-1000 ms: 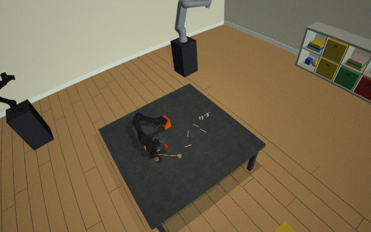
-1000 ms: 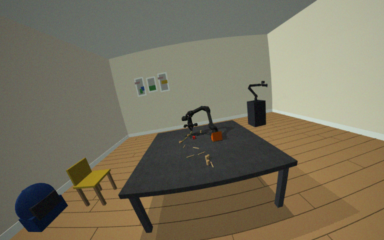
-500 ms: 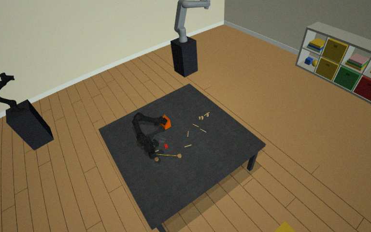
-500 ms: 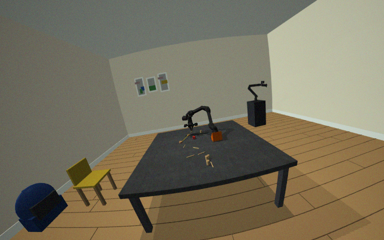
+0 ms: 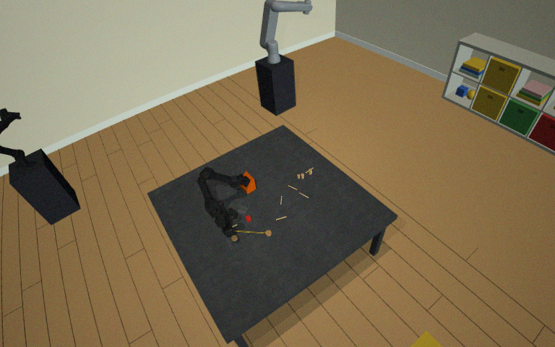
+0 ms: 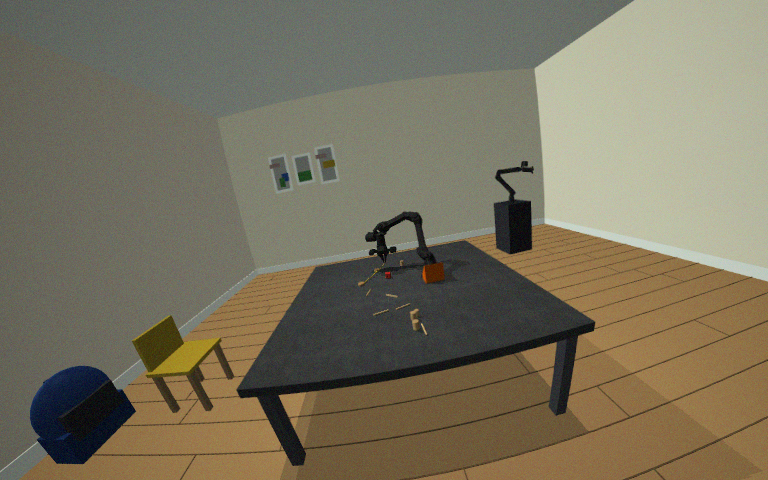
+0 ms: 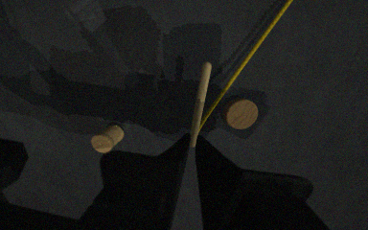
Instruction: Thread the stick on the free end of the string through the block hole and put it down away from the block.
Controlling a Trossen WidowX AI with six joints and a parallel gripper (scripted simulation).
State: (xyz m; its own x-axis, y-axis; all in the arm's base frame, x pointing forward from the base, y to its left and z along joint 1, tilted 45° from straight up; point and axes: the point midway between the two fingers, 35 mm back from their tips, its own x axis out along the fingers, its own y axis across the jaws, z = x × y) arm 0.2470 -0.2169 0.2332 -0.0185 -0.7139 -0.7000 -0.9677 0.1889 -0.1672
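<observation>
Right now the red block is 160 mm to the left of my gripper tip and 30 mm below it. The rest, counted from my gripper tip: round wooden button: 180 mm ahead, 200 mm to the left, 40 mm below; then thin wooden stick: 20 mm to the left.
</observation>
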